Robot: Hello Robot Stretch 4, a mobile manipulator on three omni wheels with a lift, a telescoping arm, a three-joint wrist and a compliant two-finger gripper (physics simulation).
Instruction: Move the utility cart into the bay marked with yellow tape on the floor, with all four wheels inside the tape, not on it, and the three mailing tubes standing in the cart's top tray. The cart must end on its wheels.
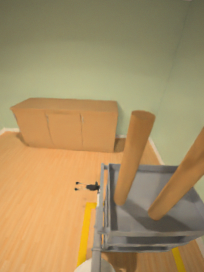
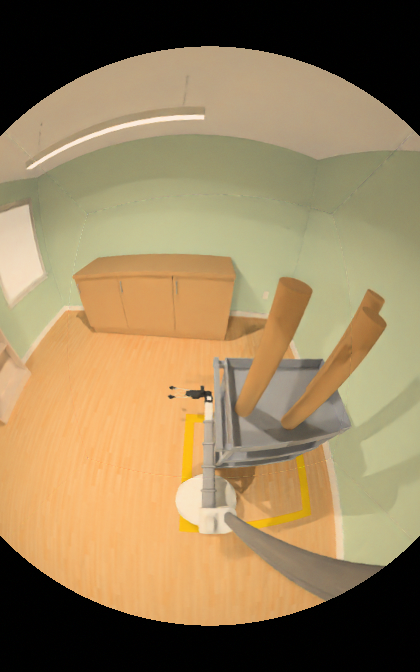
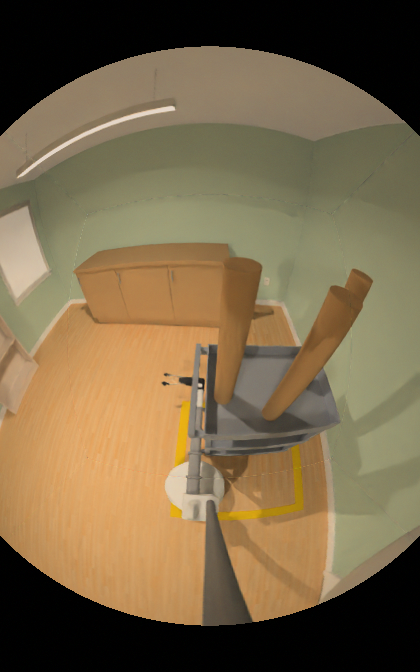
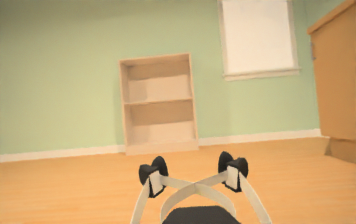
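The grey utility cart (image 1: 150, 187) (image 2: 295, 375) (image 3: 270, 370) stands upright, its tray above the far part of the yellow tape bay (image 1: 86, 235) (image 2: 303, 485) (image 3: 298, 480). Its wheels are hidden, so their places relative to the tape cannot be told. One mailing tube (image 1: 134, 155) (image 2: 275, 345) (image 3: 237, 330) leans in the top tray at the left; a second tube (image 1: 180, 182) (image 2: 340, 355) (image 3: 315, 350) leans right, with a third tube (image 2: 375, 298) (image 3: 362, 282) partly hidden behind it. My gripper (image 1: 77, 186) (image 2: 171, 392) (image 3: 165, 379) (image 4: 192, 166) is open and empty, left of the cart, pointing away from it.
My arm (image 2: 208, 465) (image 3: 194, 470) runs along the cart's left side. A wooden cabinet (image 1: 65, 131) (image 2: 150, 305) (image 3: 145, 295) stands at the far wall. A shelf unit (image 4: 195, 115) stands against the wall beyond the gripper. The right wall is close to the cart's right side.
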